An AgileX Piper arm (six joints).
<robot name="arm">
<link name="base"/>
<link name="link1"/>
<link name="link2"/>
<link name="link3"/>
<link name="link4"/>
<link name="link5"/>
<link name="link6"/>
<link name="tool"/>
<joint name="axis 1" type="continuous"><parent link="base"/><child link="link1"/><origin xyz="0.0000 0.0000 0.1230"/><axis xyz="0 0 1"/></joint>
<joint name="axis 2" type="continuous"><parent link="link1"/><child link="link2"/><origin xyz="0.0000 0.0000 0.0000"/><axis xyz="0 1 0"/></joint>
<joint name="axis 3" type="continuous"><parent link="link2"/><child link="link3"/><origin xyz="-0.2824 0.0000 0.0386"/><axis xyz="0 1 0"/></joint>
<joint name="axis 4" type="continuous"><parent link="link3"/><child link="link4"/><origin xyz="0.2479 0.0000 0.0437"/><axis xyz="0.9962 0 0.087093"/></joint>
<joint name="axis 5" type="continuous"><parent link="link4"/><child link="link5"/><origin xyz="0.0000 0.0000 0.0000"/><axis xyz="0 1 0"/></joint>
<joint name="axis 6" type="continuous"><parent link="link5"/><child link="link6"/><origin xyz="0.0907 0.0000 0.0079"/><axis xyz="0.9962 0 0.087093"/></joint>
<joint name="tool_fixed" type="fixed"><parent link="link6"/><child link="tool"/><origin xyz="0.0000 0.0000 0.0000" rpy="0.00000 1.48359 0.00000"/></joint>
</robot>
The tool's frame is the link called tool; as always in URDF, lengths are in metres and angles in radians. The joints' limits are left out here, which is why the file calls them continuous.
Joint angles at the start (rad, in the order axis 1, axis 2, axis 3, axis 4, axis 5, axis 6):
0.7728, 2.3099, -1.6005, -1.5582, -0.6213, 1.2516
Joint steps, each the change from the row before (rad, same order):
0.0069, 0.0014, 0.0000, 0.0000, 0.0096, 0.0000
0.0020, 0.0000, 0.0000, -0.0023, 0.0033, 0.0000
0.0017, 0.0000, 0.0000, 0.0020, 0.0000, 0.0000
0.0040, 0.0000, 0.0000, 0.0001, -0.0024, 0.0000
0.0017, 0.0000, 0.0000, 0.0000, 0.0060, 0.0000
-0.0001, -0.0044, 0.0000, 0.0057, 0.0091, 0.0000
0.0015, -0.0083, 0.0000, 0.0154, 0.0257, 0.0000
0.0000, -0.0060, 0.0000, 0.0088, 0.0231, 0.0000
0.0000, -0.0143, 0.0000, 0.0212, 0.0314, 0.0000
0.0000, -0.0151, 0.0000, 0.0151, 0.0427, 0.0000
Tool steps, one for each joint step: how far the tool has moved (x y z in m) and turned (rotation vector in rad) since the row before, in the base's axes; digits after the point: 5 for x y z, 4 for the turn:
-0.00186, 0.00197, -0.00100, -0.0051, -0.0028, -0.0009
-0.00055, 0.00051, -0.00020, -0.0027, -0.0026, 0.0007
-0.00061, 0.00058, 0.00008, 0.0012, 0.0011, 0.0005
-0.00175, 0.00131, 0.00008, 0.0011, 0.0010, 0.0059
-0.00017, 0.00039, -0.00019, -0.0025, -0.0024, -0.0032
0.00088, -0.00017, 0.00214, 0.0026, -0.0035, -0.0108
0.00177, 0.00004, 0.00398, 0.0038, -0.0070, -0.0284
0.00199, -0.00055, 0.00265, -0.0006, -0.0078, -0.0240
0.00273, -0.00081, 0.00704, 0.0089, -0.0090, -0.0378
0.00338, -0.00150, 0.00690, 0.0009, -0.0162, -0.0439

